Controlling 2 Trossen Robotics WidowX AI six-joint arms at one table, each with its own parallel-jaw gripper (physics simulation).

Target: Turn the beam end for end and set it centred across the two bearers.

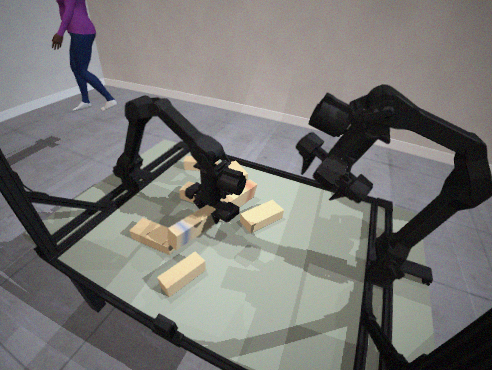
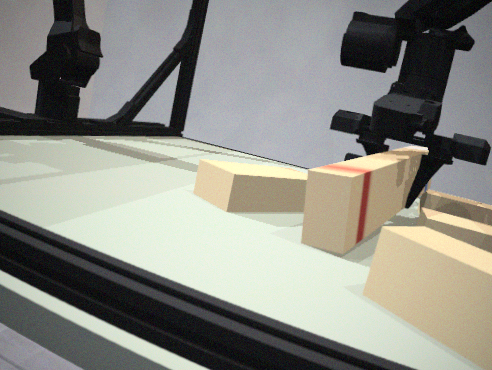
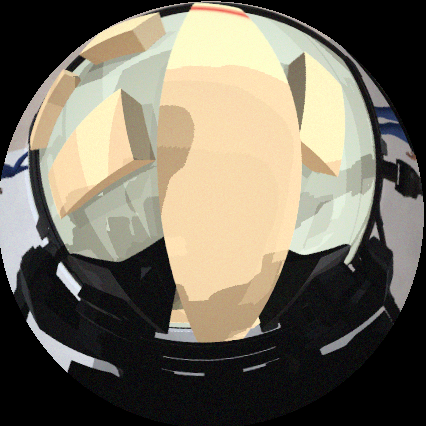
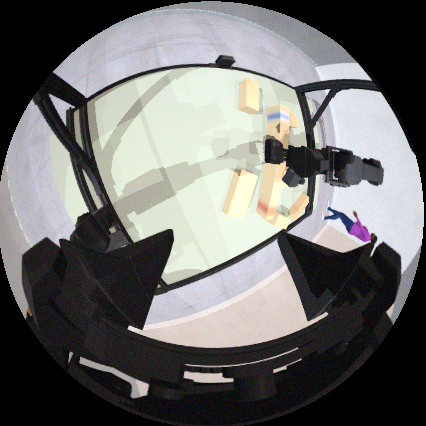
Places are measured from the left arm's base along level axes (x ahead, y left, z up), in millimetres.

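Where they show: left gripper, fingertip midpoint: (image 1: 211,220); right gripper, fingertip midpoint: (image 1: 316,186) (image 4: 228,236); left arm's base, link origin: (image 1: 131,184) (image 3: 56,249); right arm's base, link origin: (image 1: 379,277) (image 2: 54,119) (image 4: 103,218).
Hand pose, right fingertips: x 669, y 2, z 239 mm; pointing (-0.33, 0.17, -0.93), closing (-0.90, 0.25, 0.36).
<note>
Things, the pixels of their centre, and the offset from my right fingertips. "spot": a spot on its surface instead. Level surfaces: height alone.
- long wooden beam, body centre: (image 3: 216,214) (image 2: 389,181) (image 1: 217,210) (image 4: 274,162) dx -282, dy +2, dz -206 mm
- wooden block, body centre: (image 2: 469,214) (image 3: 160,307) (image 1: 155,235) (image 4: 282,118) dx -414, dy -160, dz -239 mm
- red end, surface spot: (image 2: 265,190) spot: dx -166, dy +116, dz -235 mm
- blue end, surface spot: (image 1: 181,275) spot: dx -249, dy -250, dz -214 mm
- pale green table, surface height: dz -258 mm
The long wooden beam (image 1: 177,237) (image 2: 327,210) (image 3: 230,165) (image 4: 267,195) has a blue band near one end and a red band near the other. My left gripper (image 1: 209,206) (image 2: 395,175) (image 3: 209,230) (image 4: 268,154) is shut on it between the bands. The blue end is beside a wooden block (image 1: 145,234) (image 4: 293,120); contact is unclear. Separate blocks lie on the other side, one near the red end (image 1: 262,216) (image 2: 265,190) (image 4: 240,192) and one near the blue end (image 1: 181,275) (image 4: 248,95). I cannot tell which are the bearers. My right gripper (image 1: 318,185) (image 4: 228,236) is open, empty and raised.
More wooden blocks lie past the beam, including one (image 1: 237,170) (image 2: 435,280) (image 3: 120,40) and another (image 3: 100,145). A black frame rail (image 1: 117,302) (image 2: 100,277) borders the pale green table (image 1: 260,300) (image 2: 200,280). A person (image 1: 80,50) stands in the background.
</note>
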